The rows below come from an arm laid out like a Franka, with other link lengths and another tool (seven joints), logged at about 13 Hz.
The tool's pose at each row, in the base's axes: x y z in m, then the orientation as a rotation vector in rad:
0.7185, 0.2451, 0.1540, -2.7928, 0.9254, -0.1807
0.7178, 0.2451, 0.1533, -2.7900, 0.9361, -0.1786
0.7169, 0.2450, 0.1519, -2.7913, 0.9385, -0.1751
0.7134, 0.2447, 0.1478, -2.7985, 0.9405, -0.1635
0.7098, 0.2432, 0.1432, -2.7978, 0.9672, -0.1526
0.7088, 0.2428, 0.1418, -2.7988, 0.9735, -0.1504
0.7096, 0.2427, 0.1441, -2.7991, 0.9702, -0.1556
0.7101, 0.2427, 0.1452, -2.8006, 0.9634, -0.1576
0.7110, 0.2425, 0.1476, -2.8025, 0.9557, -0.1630
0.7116, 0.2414, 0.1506, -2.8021, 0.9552, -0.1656
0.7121, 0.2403, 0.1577, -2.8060, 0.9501, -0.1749
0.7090, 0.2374, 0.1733, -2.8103, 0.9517, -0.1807
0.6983, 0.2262, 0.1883, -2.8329, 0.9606, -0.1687
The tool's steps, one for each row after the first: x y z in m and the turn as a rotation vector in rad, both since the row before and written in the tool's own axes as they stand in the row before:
-0.0006, 0.0006, 0.0006, -0.0012, -0.0003, 0.0075
-0.0007, 0.0009, 0.0012, -0.0025, -0.0016, 0.0014
-0.0028, 0.0032, 0.0034, -0.0090, -0.0055, 0.0001
-0.0022, 0.0042, 0.0037, -0.0098, -0.0030, 0.0174
-0.0006, 0.0012, 0.0012, -0.0033, -0.0002, 0.0037
0.0008, -0.0009, -0.0021, 0.0017, 0.0029, -0.0024
0.0004, -0.0005, -0.0010, 0.0012, 0.0006, -0.0047
0.0009, -0.0009, -0.0022, 0.0017, 0.0028, -0.0056
0.0013, -0.0001, -0.0030, 0.0010, 0.0015, -0.0004
0.0014, -0.0009, -0.0070, -0.0003, 0.0062, -0.0047
0.0002, 0.0010, -0.0161, -0.0035, 0.0051, -0.0005
-0.0007, 0.0121, -0.0178, -0.0252, -0.0008, 0.0001

